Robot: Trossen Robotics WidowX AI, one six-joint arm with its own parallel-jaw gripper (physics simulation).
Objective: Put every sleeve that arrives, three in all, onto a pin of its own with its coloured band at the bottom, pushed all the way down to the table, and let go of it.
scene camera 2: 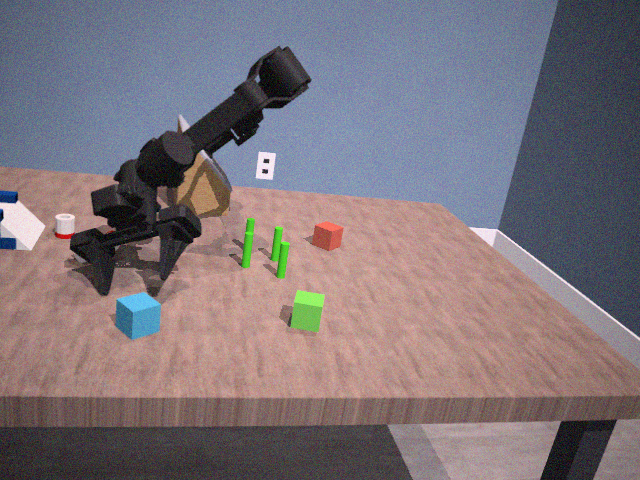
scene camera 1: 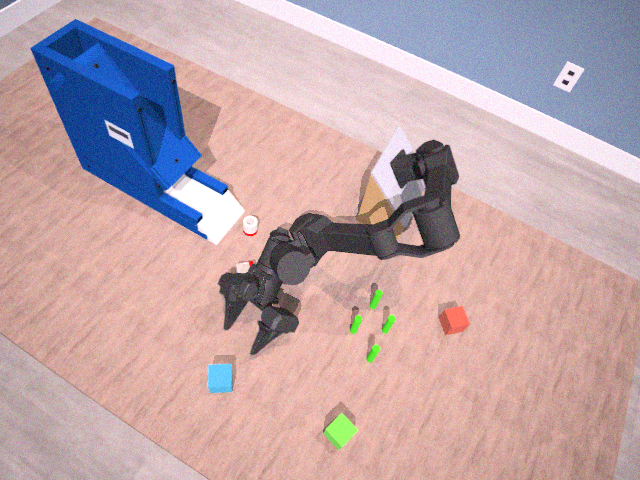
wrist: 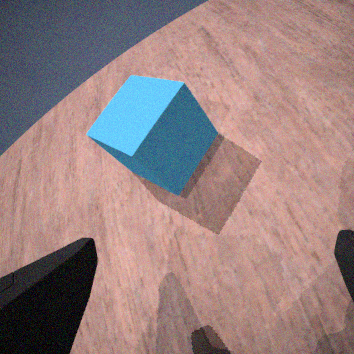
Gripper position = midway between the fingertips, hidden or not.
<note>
A red cube (scene camera 2: 328, 236), a green cube (scene camera 2: 307, 310) and a blue cube (scene camera 2: 138, 315) rest on the table. Also in view: my gripper (scene camera 2: 133, 286).
The blue cube also shows in the wrist view (wrist: 155, 127). My gripper also shows in scene camera 1 (scene camera 1: 238, 341) and in the wrist view (wrist: 221, 249). The wrist view does not show the red cube: it is out of frame. The wrist view does not show the green cube: it is out of frame.
</note>
